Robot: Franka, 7 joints.
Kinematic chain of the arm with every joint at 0, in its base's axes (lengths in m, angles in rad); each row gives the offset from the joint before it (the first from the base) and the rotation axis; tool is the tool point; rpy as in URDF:
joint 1: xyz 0 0 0.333 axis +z
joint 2: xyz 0 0 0 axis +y
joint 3: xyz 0 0 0.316 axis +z
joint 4: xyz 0.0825 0 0 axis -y
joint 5: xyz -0.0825 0 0.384 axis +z
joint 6: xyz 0 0 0 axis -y
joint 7: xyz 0.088 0 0 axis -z
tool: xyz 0 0 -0.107 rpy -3.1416 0 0
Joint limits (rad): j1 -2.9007..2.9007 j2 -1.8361..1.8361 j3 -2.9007..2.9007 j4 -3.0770..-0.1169 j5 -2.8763..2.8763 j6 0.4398..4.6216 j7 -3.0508..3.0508
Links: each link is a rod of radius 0.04 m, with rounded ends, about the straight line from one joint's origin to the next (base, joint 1, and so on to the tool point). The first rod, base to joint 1, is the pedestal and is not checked.
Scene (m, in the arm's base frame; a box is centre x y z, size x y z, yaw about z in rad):
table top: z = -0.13
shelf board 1: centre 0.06 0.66 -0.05 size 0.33 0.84 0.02 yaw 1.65
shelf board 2: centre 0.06 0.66 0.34 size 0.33 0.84 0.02 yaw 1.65
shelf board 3: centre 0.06 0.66 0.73 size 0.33 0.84 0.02 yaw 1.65
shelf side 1: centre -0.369 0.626 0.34 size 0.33 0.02 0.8 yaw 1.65
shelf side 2: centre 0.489 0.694 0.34 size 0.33 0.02 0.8 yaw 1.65
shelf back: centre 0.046 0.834 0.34 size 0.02 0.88 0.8 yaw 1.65
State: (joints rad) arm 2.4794 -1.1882 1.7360 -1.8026 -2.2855 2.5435 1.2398
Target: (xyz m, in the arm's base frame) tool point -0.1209 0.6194 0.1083
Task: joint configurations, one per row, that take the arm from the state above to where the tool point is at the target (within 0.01 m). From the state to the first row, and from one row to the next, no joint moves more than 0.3 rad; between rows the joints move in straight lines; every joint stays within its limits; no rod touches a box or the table.
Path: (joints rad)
1: 2.2179 -1.2251 1.7721 -1.8889 -2.2922 2.5749 1.2398
2: 1.9563 -1.2621 1.8082 -1.9751 -2.2990 2.6062 1.2398
3: 1.6948 -1.2990 1.8442 -2.0614 -2.3057 2.6376 1.2398
4: 1.4333 -1.3360 1.8803 -2.1477 -2.3124 2.6689 1.2398
5: 1.1718 -1.3729 1.9164 -2.2340 -2.3192 2.7003 1.2398
6: 0.9102 -1.4099 1.9525 -2.3202 -2.3259 2.7316 1.2398
7: 0.6487 -1.4468 1.9886 -2.4065 -2.3326 2.7630 1.2398
8: 0.3872 -1.4838 2.0247 -2.4928 -2.3394 2.7944 1.2398
9: 0.2006 -1.6012 1.9610 -2.2630 -2.3220 2.6781 1.2398
10: 0.0139 -1.7187 1.8973 -2.0331 -2.3046 2.5619 1.2398
11: -0.1727 -1.8361 1.8336 -1.8033 -2.2872 2.4456 1.2398

